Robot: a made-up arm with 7 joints. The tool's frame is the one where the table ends. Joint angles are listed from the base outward.
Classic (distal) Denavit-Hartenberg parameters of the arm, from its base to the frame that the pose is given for. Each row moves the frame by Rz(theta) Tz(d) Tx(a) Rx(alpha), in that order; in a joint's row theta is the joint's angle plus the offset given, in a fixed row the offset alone. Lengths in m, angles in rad.
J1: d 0.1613  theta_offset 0  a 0  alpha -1.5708
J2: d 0  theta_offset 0  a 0  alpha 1.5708
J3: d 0.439  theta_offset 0  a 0.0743  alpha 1.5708
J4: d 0  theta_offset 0  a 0.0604  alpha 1.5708
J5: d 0.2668  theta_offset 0  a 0  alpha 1.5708
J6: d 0  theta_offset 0  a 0.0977  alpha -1.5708
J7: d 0.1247  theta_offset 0  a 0  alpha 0
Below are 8 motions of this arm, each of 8 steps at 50 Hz.
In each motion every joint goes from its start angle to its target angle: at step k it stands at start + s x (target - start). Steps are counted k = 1, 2, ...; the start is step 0. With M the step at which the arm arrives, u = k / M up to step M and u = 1 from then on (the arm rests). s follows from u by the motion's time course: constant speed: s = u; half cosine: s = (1 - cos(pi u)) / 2; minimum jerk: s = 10 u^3 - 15 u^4 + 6 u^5.
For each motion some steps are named. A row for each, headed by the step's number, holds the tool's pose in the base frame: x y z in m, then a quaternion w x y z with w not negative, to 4 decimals.
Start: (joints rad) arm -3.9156 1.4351 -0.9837 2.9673 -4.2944 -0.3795 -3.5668
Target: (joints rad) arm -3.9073 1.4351 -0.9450 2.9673 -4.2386 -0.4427 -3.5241
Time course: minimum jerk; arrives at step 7
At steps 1, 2, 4, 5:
1: -0.4262 0.6645 0.2988 0.2352 -0.3632 0.5032 0.7480
2: -0.4254 0.6641 0.2974 0.2314 -0.3570 0.5079 0.7490
4: -0.4224 0.6621 0.2918 0.2161 -0.3320 0.5268 0.7520
5: -0.4211 0.6612 0.2891 0.2091 -0.3205 0.5353 0.7530

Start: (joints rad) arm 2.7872 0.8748 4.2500 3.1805 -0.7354 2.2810 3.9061
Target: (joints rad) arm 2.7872 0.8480 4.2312 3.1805 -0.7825 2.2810 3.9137
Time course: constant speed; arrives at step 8
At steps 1, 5, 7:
1: -0.3918 0.2087 0.7267 0.7377 0.1799 0.6285 0.1686
5: -0.3852 0.2011 0.7338 0.7350 0.1986 0.6254 0.1708
7: -0.3819 0.1972 0.7373 0.7336 0.2079 0.6237 0.1718

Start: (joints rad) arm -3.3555 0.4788 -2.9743 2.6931 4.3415 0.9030 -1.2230
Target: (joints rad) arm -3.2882 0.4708 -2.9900 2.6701 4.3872 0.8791 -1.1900
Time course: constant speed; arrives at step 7
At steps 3, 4, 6, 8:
3: -0.2089 0.0371 1.0068 0.9154 0.3679 -0.1634 -0.0064
4: -0.2066 0.0349 1.0073 0.9162 0.3678 -0.1590 0.0012
6: -0.2019 0.0305 1.0085 0.9177 0.3675 -0.1502 0.0163
8: -0.1996 0.0284 1.0090 0.9183 0.3673 -0.1459 0.0238

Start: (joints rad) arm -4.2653 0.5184 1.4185 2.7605 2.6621 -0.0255 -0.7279
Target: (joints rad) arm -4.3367 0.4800 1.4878 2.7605 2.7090 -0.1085 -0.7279
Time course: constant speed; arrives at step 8
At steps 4, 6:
4: -0.3986 0.3076 0.8128 0.3572 -0.3487 0.0249 0.8661
6: -0.3914 0.3030 0.8162 0.3514 -0.3517 0.0234 0.8674

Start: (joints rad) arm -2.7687 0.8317 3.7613 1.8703 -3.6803 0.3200 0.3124
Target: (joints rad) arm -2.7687 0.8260 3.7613 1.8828 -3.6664 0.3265 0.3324
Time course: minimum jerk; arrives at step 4
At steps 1, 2, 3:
1: -0.2383 0.1743 0.8423 0.9066 -0.3214 -0.0309 0.2716
2: -0.2389 0.1741 0.8436 0.9050 -0.3198 -0.0311 0.2788
3: -0.2394 0.1739 0.8448 0.9033 -0.3182 -0.0314 0.2860

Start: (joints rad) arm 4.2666 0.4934 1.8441 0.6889 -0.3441 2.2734 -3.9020
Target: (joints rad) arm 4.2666 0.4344 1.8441 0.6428 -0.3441 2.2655 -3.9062
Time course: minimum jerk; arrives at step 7
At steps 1, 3, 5, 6, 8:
1: 0.1230 -0.1587 0.3186 0.5659 0.3804 -0.6756 -0.2803
3: 0.1211 -0.1543 0.3183 0.5765 0.3757 -0.6706 -0.2772
5: 0.1181 -0.1482 0.3178 0.5912 0.3688 -0.6633 -0.2730
6: 0.1174 -0.1466 0.3177 0.5949 0.3670 -0.6614 -0.2720
8: 0.1172 -0.1464 0.3176 0.5956 0.3666 -0.6610 -0.2718

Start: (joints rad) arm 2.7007 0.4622 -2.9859 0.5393 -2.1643 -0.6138 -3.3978
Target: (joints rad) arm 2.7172 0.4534 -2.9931 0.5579 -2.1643 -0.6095 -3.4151
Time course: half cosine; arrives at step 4
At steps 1, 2, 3, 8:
1: 0.1592 0.0991 0.3891 0.2471 -0.8710 0.3371 -0.2581
2: 0.1607 0.0987 0.3905 0.2473 -0.8720 0.3325 -0.2606
3: 0.1623 0.0984 0.3919 0.2474 -0.8730 0.3279 -0.2630
8: 0.1630 0.0983 0.3925 0.2475 -0.8734 0.3260 -0.2641

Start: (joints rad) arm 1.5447 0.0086 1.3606 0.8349 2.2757 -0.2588 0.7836
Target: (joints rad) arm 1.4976 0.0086 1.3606 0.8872 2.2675 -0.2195 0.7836
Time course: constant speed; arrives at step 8
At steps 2, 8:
2: -0.2995 0.1762 0.3429 0.1366 -0.9316 0.1169 0.3158
8: -0.3073 0.1890 0.3528 0.1381 -0.9207 0.1268 0.3425

